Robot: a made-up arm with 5 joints.
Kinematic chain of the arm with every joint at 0, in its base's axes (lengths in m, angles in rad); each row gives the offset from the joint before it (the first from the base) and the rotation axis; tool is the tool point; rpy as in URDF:
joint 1: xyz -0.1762 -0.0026 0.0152 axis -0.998 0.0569 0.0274
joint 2: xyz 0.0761 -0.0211 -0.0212 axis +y
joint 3: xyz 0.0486 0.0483 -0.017 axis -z
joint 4: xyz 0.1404 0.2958 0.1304 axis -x
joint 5: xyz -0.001 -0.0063 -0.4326 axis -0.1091 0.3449 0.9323
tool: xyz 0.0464 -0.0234 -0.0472 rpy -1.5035 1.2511 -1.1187
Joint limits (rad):
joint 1: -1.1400..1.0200
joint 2: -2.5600..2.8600
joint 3: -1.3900..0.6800
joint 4: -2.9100..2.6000
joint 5: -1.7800..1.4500
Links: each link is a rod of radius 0.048 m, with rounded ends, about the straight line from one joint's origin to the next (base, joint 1, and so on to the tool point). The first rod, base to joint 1, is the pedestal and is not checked.
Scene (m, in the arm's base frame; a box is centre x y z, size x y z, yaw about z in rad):
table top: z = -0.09
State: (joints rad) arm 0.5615 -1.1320 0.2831 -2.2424 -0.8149
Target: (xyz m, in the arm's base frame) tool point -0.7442 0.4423 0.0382
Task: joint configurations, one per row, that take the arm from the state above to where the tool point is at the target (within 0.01 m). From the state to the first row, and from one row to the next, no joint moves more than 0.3 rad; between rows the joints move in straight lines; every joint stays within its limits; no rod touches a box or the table.
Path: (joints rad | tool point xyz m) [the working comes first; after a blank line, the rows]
Joints at the target: 0.5783 -1.8337 0.4883 -2.8530 -0.7767
Straight joint move there: clear.

1: 0.5671 -1.3659 0.3515 -2.4459 -0.8022 | -0.4440 0.7393 0.1302
2: 0.5727 -1.5998 0.4199 -2.6495 -0.7894 | -0.6162 0.6116 0.1088
3: 0.5783 -1.8337 0.4883 -2.8530 -0.7767 | -0.7442 0.4423 0.0382

